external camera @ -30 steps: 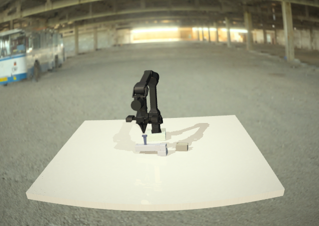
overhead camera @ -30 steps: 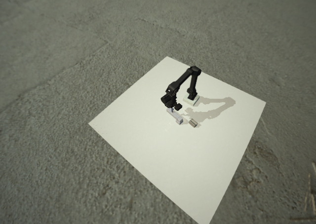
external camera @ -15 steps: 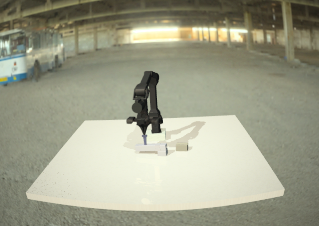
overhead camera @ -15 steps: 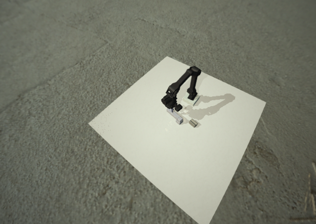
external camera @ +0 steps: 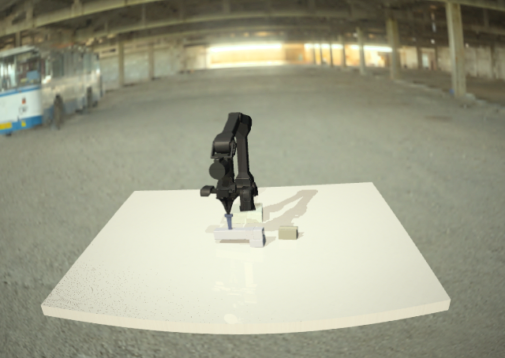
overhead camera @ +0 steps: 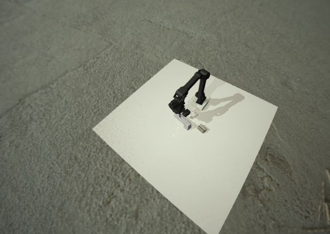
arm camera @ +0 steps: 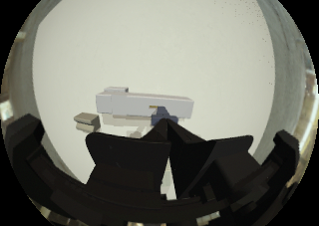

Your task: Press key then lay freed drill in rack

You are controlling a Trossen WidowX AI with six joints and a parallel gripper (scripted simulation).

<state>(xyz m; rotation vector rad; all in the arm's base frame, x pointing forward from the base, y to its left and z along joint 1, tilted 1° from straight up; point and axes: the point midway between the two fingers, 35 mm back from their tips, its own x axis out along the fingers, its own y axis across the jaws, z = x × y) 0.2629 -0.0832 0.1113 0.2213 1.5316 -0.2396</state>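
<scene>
Now: the blue key 3 cm below my gripper tip. Round my gripper tip: tan rack: 2 cm behind, 22 cm to the left, 10 cm below; grey holder block: 1 cm ahead, 4 cm to the left, 8 cm below; drill: 1 cm ahead, 6 cm to the left, 7 cm below.
</scene>
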